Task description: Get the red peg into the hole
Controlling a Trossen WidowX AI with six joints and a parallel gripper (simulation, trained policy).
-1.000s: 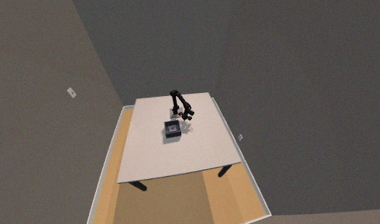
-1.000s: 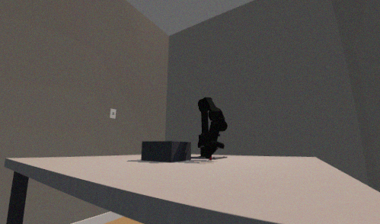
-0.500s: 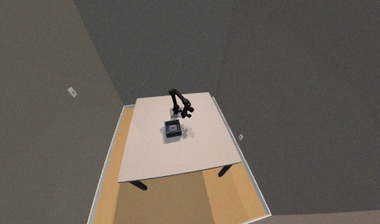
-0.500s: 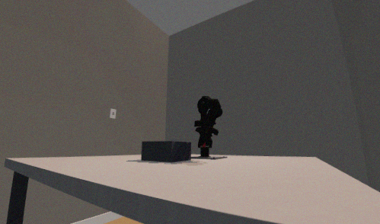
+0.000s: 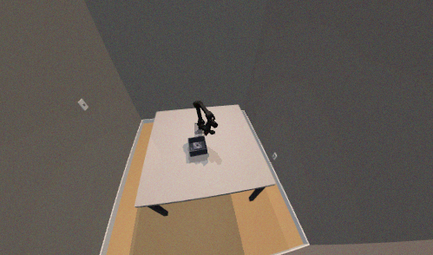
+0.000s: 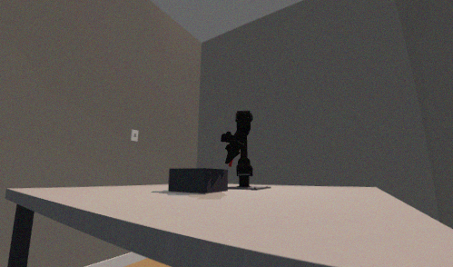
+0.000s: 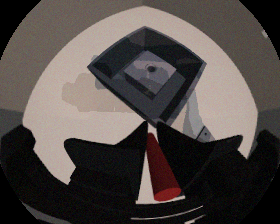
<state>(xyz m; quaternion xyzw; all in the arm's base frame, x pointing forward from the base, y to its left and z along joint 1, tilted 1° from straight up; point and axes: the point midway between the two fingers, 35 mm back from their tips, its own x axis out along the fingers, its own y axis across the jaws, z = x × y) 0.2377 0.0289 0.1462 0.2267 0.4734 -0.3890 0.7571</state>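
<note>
My gripper tip is now 10 cm to the left of the grey plate, 8 cm above it and 7 cm short of it. The rest, counted from my gripper tip: dark box: 10 cm to the right, 10 cm below, 7 cm ahead; red peg: 3 cm above, 2 cm to the left, 2 cm behind.
</note>
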